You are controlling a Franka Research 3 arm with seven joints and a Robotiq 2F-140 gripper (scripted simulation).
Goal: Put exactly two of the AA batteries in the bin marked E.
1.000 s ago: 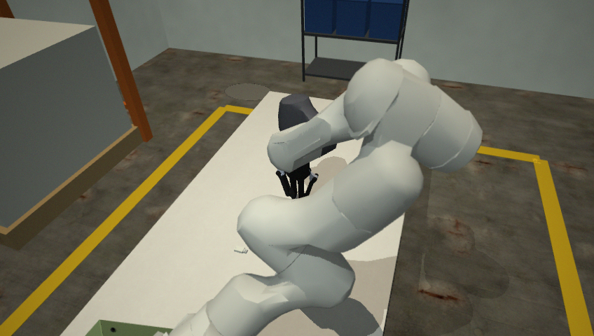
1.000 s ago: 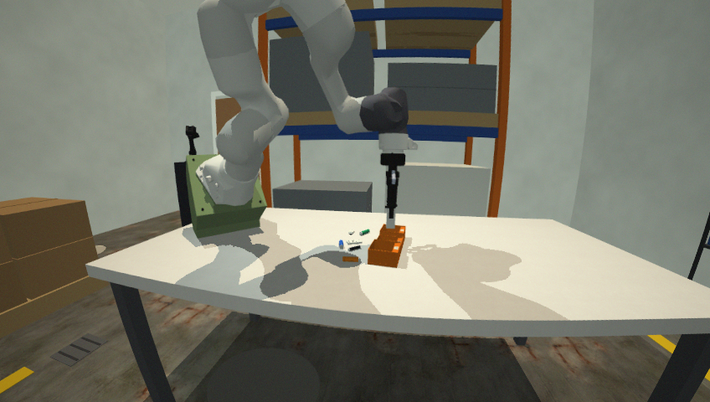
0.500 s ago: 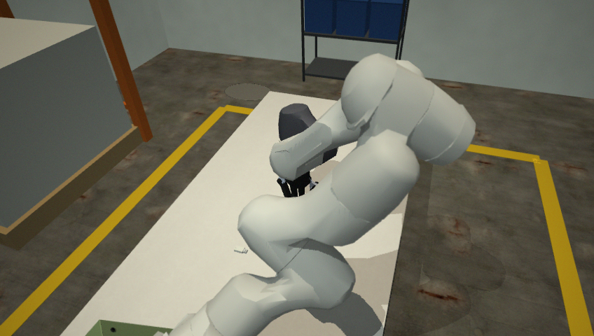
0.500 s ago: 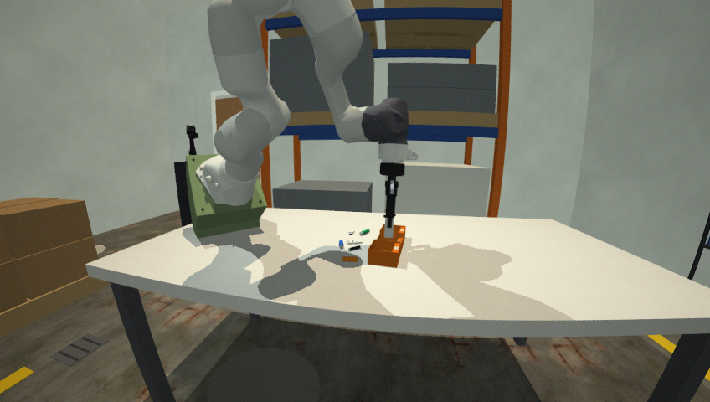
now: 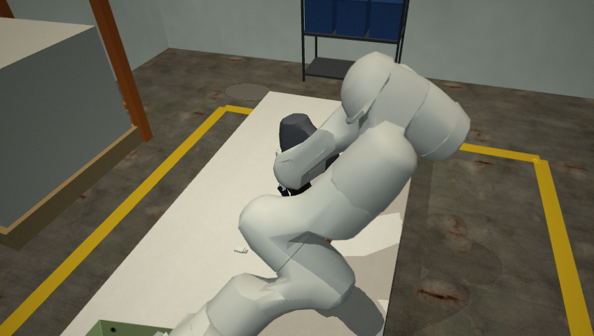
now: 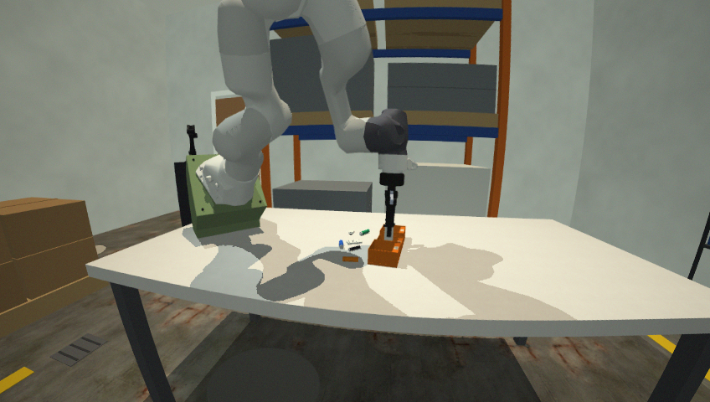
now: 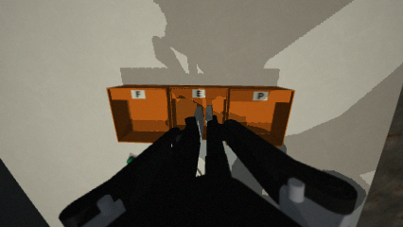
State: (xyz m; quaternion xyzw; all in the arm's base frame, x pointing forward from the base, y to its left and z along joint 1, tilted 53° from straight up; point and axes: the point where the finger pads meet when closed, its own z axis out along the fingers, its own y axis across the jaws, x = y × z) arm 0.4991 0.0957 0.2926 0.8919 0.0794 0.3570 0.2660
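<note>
My hand is 30 mm above the orange bin row and 10 mm to the right of it. From my hand the other things lie so: orange AA battery 110 mm behind, 90 mm to the right, 40 mm below; domino 110 mm behind, 60 mm to the left, 40 mm below; black stick 110 mm behind, 40 mm below.
</note>
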